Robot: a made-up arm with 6 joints.
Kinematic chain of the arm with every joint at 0, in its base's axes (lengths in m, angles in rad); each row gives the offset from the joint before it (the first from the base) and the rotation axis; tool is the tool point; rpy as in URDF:
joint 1: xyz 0 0 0.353 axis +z
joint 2: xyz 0 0 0 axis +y
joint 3: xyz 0.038 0 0.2 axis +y
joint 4: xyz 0.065 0 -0.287 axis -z
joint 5: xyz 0 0 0 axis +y
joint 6: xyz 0.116 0 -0.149 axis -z
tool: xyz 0 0 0 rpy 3.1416 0 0
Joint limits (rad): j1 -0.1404..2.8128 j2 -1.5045..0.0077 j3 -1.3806..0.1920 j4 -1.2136..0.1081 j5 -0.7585..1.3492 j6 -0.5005..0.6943
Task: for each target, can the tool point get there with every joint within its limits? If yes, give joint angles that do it. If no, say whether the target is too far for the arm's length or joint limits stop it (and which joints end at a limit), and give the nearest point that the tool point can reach.
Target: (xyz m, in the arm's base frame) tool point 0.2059 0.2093 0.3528
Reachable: yes | joints 0.8103 -1.1773 -0.0600 -0.2499 0.7659 0.0200
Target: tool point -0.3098 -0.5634 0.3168
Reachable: no: joint limits stop it (at a limit: joint 1, joint 3, joint 4, joint 5) | nearest point -0.2104 -0.1130 0.3001 | short by 0.462 m
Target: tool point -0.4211 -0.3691 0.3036
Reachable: no: joint limits stop it (at a limit: joint 1, joint 2, joint 4, joint 5) | nearest point -0.3179 -0.0764 0.3069 | short by 0.310 m
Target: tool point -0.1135 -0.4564 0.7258
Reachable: no: joint limits stop it (at a limit: joint 2, joint 3, joint 5) | nearest point -0.0870 -0.3498 0.7731 | short by 0.120 m
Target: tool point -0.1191 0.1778 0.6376
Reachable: yes | joints 1.5098 -1.3336 -0.3079 -0.8673 -0.4600 0.0957
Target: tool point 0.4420 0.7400 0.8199
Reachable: no: too far | nearest point 0.2580 0.4320 0.6434 | short by 0.400 m
